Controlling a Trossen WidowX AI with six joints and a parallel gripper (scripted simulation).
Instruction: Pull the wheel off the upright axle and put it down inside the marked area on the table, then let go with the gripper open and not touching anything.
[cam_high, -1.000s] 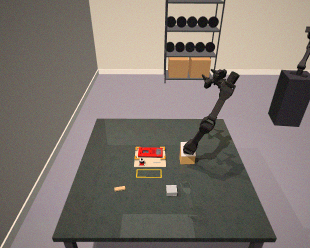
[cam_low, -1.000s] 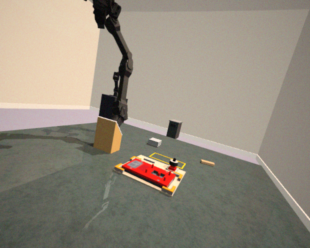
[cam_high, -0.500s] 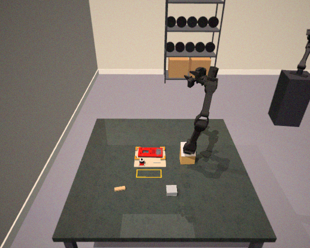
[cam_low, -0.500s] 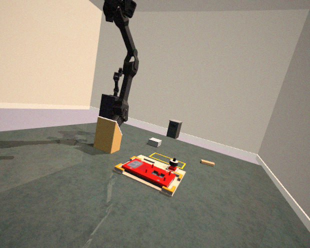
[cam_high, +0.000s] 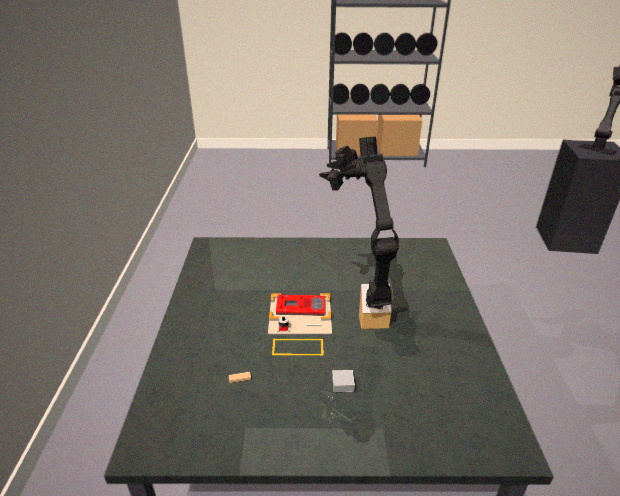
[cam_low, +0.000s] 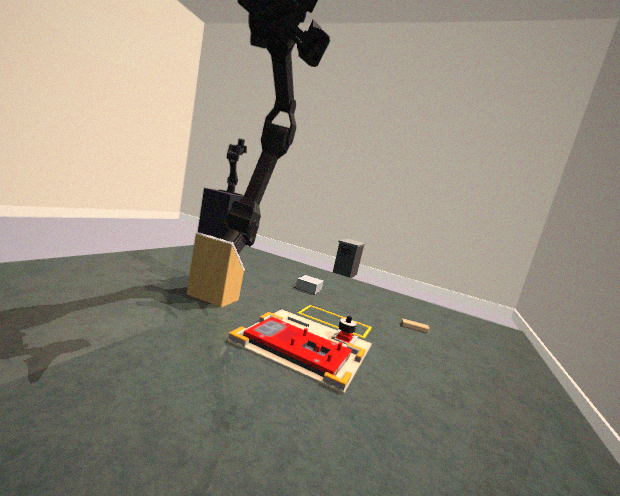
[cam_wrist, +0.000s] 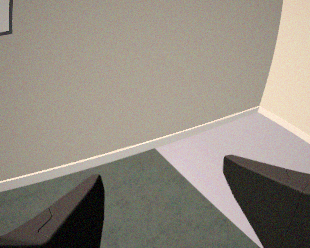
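The wheel lies 130 mm ahead of my gripper tip, 200 mm to the left of it and 560 mm below it. The rest, counted from my gripper tip: small wooden block 240 mm ahead, 470 mm to the left, 590 mm below; then upright axle 120 mm ahead, 200 mm to the left, 570 mm below; then grey block 120 mm behind, 450 mm to the left, 580 mm below.
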